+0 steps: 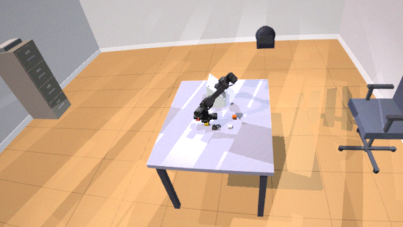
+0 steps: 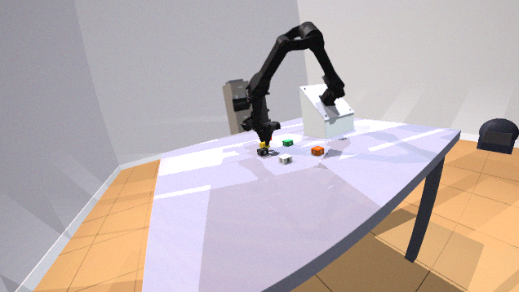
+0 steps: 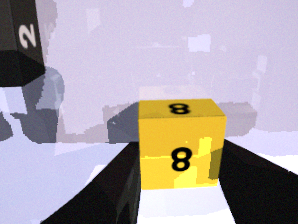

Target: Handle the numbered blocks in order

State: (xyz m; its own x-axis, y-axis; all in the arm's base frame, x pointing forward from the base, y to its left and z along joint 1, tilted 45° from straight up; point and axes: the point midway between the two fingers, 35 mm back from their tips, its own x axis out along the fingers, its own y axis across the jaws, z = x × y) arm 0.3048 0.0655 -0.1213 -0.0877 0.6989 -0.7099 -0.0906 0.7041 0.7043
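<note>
Right now my gripper tip is right at the yellow block. Round my gripper tip: red block: 50 mm behind, 90 mm to the right; then green block: 80 mm behind, 50 mm to the left; then black block: 40 mm ahead, 70 mm to the left.
</note>
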